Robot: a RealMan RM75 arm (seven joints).
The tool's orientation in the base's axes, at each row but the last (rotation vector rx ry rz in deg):
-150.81, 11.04, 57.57
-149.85, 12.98, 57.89
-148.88, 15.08, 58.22
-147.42, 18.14, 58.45
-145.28, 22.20, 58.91
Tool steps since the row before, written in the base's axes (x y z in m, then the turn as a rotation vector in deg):
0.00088, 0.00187, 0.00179, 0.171, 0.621, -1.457
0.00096, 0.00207, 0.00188, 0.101, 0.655, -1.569
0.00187, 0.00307, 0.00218, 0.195, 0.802, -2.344
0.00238, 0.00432, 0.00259, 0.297, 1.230, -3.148
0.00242, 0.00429, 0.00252, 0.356, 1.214, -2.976
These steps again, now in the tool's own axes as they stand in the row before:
-0.00057, -0.00240, -0.00118, 1.092, -0.269, 1.128
-0.00063, -0.00264, -0.00117, 1.116, -0.256, 1.261
-0.00028, -0.00391, -0.00151, 1.707, -0.231, 1.791
-0.00042, -0.00535, -0.00148, 2.306, -0.462, 2.445
-0.00058, -0.00536, -0.00125, 2.227, -0.511, 2.288

